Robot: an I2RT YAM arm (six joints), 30 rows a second.
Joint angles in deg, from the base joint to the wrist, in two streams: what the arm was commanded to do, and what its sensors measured. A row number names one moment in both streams.
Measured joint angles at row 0:
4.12 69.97 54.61 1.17 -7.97 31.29
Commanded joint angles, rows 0 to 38:
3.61 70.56 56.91 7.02 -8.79 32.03
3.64 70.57 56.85 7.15 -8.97 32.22
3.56 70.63 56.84 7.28 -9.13 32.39
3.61 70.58 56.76 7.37 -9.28 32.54
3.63 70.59 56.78 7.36 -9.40 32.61
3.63 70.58 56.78 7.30 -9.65 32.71
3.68 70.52 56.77 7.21 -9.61 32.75
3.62 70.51 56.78 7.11 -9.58 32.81
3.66 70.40 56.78 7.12 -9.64 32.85
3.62 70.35 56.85 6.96 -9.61 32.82
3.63 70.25 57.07 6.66 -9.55 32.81
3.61 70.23 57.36 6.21 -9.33 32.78
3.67 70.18 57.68 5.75 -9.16 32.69
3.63 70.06 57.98 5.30 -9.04 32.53
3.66 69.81 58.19 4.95 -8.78 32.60
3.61 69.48 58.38 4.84 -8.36 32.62
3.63 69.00 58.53 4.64 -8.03 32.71
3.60 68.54 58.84 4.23 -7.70 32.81
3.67 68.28 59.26 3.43 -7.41 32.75
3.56 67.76 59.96 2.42 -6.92 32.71
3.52 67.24 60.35 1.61 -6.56 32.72
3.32 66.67 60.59 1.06 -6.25 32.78
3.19 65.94 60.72 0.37 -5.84 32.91
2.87 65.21 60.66 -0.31 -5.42 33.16
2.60 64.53 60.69 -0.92 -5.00 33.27
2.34 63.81 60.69 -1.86 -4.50 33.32
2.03 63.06 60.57 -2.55 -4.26 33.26
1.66 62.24 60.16 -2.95 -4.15 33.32
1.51 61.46 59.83 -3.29 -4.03 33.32
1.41 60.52 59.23 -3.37 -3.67 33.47
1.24 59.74 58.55 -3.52 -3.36 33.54
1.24 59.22 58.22 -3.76 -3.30 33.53
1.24 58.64 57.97 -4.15 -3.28 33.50
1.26 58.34 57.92 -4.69 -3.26 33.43
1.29 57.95 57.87 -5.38 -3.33 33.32
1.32 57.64 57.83 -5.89 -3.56 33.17
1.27 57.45 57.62 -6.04 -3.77 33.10
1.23 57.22 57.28 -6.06 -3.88 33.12
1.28 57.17 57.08 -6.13 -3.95 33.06
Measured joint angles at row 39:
1.58 57.52 57.63 -7.18 -4.19 32.82
